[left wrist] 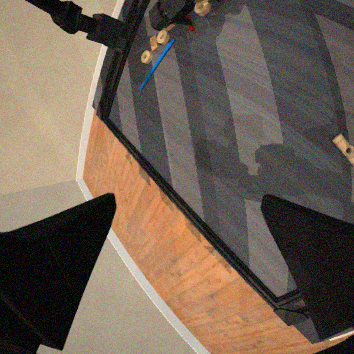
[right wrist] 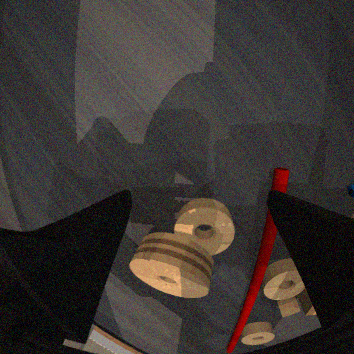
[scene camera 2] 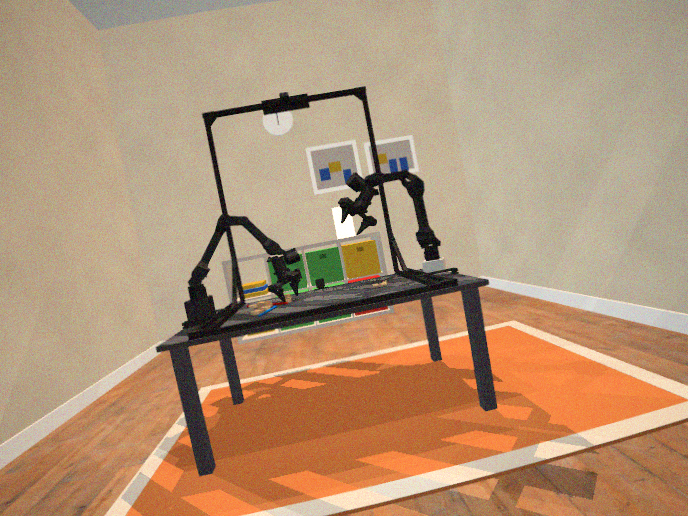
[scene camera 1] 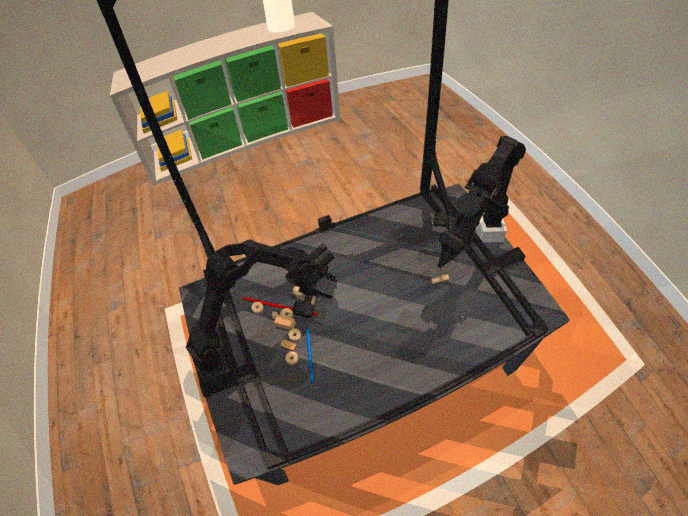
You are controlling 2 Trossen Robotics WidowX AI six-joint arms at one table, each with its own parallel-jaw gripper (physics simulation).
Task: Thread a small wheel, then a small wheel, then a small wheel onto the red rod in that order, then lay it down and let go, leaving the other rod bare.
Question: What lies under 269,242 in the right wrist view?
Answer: A red rod.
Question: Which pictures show the left gripper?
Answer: The left wrist view, scene camera 2 and scene camera 1 only.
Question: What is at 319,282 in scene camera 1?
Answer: The right gripper.
